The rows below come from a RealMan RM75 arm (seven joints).
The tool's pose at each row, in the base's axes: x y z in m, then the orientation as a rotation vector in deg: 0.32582 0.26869 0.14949 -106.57 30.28 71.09; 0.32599 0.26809 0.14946 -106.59 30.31 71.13; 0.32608 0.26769 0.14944 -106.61 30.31 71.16; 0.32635 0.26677 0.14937 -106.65 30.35 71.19; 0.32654 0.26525 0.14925 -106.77 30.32 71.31; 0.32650 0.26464 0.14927 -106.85 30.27 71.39; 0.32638 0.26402 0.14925 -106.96 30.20 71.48; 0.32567 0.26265 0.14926 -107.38 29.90 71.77; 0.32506 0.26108 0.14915 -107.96 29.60 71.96; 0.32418 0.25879 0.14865 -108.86 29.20 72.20; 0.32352 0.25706 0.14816 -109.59 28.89 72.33; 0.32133 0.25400 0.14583 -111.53 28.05 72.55; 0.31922 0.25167 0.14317 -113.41 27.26 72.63; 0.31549 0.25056 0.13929 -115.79 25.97 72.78
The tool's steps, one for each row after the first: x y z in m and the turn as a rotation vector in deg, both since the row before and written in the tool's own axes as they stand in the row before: 0.00004 0.00024 -0.00058 -0.03 0.00 0.04; 0.00002 0.00017 -0.00037 -0.03 0.00 0.02; 0.00009 0.00037 -0.00088 -0.03 0.02 0.05; 0.00005 0.00079 -0.00132 -0.16 -0.01 0.06; -0.00009 0.00037 -0.00047 -0.11 -0.02 0.02; -0.00009 0.00045 -0.00043 -0.14 -0.01 0.01; -0.00044 0.00130 -0.00071 -0.54 -0.04 0.01; -0.00030 0.00140 -0.00089 -0.61 0.10 -0.02; -0.00013 0.00218 -0.00122 -0.91 0.20 -0.02; 0.00001 0.00170 -0.00087 -0.70 0.20 -0.03; 0.00089 0.00429 -0.00060 -1.81 0.60 -0.15; 0.00127 0.00391 0.00013 -1.69 0.65 -0.18; 0.00171 0.00460 0.00248 -2.25 0.71 -0.38
